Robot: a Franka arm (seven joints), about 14 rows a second.
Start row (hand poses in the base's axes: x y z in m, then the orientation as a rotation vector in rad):
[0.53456, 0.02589, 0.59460, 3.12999, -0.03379, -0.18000]
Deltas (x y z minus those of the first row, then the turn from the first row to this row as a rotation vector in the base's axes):
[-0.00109, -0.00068, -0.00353, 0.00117, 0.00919, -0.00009]
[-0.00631, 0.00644, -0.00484, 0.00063, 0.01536, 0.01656]
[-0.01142, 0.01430, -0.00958, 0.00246, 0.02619, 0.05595]
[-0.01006, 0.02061, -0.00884, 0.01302, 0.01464, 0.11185]
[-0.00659, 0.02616, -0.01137, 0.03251, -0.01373, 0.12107]
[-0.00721, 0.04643, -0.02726, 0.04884, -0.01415, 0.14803]
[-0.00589, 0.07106, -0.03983, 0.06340, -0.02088, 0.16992]
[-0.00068, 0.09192, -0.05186, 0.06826, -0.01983, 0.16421]
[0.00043, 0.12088, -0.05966, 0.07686, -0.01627, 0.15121]
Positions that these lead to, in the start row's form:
[0.53347, 0.02521, 0.59107, 3.13020, -0.03379, -0.19447]
[0.52825, 0.03233, 0.58976, 3.12821, -0.00774, -0.20392]
[0.52314, 0.04019, 0.58502, 3.12607, 0.05411, -0.22059]
[0.52450, 0.04650, 0.58576, -3.13162, -0.14273, 0.20267]
[0.52797, 0.05205, 0.58323, -3.11422, -0.15782, 0.15747]
[0.52735, 0.07232, 0.56734, -3.09706, -0.20030, 0.15605]
[0.52867, 0.09695, 0.55477, -3.08182, -0.23444, 0.14497]
[0.53388, 0.11781, 0.54274, -3.07722, -0.22572, 0.14649]
[0.53499, 0.14677, 0.53494, -3.06903, -0.20590, 0.15180]

